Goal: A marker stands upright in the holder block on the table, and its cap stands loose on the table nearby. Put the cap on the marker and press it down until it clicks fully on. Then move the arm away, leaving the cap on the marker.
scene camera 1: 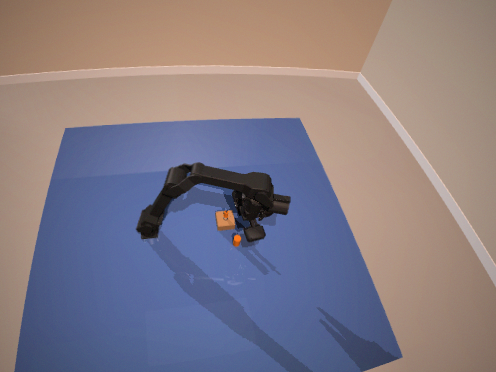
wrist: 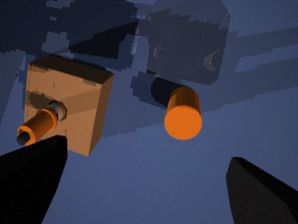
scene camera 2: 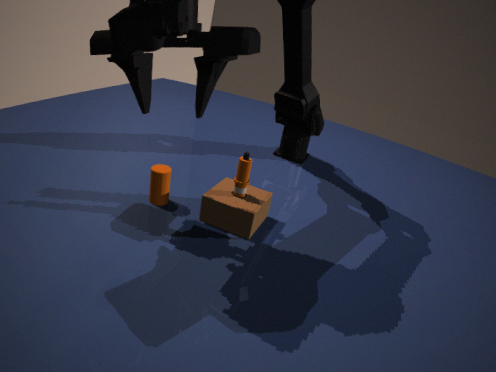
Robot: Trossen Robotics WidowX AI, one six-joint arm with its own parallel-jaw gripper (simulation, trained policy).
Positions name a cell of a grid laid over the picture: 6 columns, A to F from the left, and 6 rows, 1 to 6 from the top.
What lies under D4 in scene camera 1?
My gripper.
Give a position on a tan holder block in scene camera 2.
At C4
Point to an orange cap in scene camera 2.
B3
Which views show my gripper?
Scene camera 1, the wrist view and scene camera 2: all of them.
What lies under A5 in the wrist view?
My gripper.
